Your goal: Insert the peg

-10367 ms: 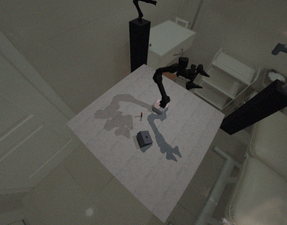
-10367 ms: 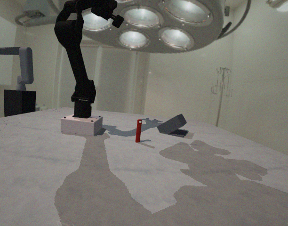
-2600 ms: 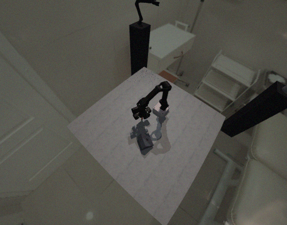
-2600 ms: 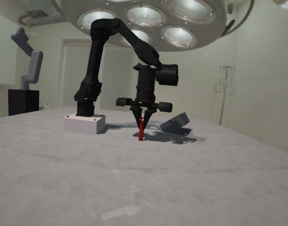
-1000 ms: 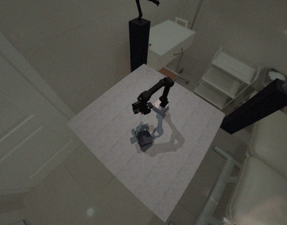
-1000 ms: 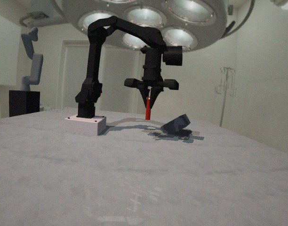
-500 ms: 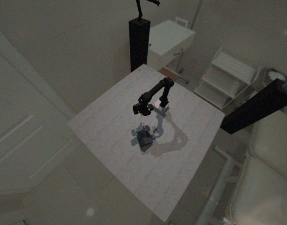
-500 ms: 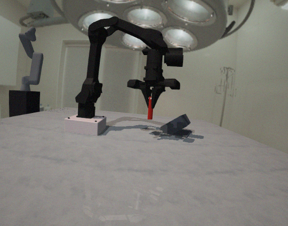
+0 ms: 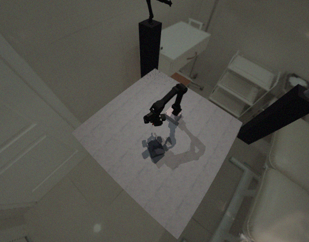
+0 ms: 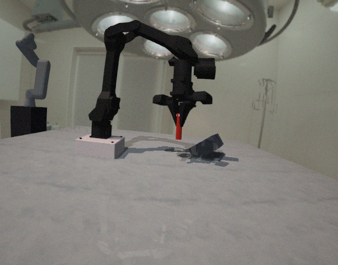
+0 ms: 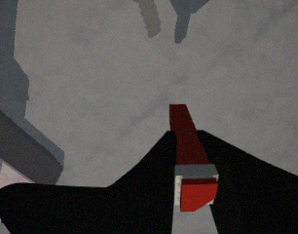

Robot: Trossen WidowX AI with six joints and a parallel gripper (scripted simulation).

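Now: gripper tip 16 cm to the right of the sloped dark grey panel, 15 cm short of it and 8 cm above it. Round my gripper tip: red peg 2 cm above.
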